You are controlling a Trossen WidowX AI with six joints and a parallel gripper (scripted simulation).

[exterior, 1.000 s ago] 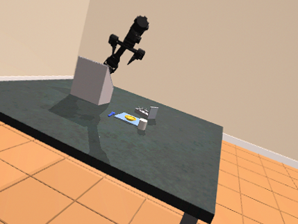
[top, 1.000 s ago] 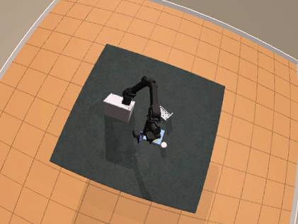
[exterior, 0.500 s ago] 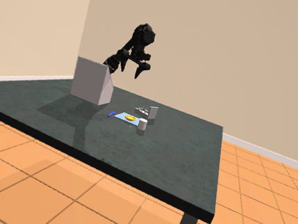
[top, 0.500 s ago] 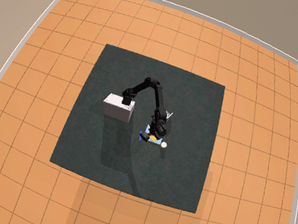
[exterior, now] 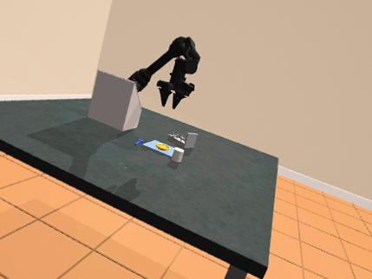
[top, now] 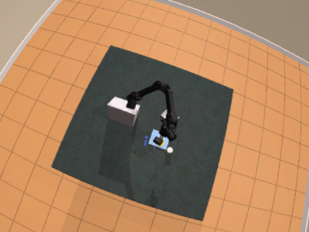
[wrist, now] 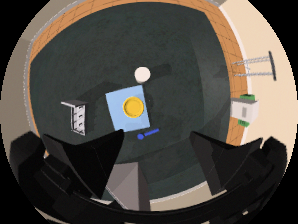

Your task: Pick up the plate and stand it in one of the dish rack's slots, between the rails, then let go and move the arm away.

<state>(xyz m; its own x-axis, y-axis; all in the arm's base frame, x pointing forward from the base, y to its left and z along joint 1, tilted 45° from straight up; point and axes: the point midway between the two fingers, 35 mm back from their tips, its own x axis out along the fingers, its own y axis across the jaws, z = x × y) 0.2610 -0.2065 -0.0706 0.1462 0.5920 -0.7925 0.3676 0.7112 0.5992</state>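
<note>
Right now the plate is 190 mm below my gripper tip, 40 mm to the left of it and 20 mm ahead of it. The rest, counted from my gripper tip: dish rack (270 mm to the left, 180 mm below, 60 mm ahead); then white cup (180 mm below, 100 mm ahead, 20 mm to the right); then blue spoon (200 mm below, 100 mm behind, 30 mm to the left).
</note>
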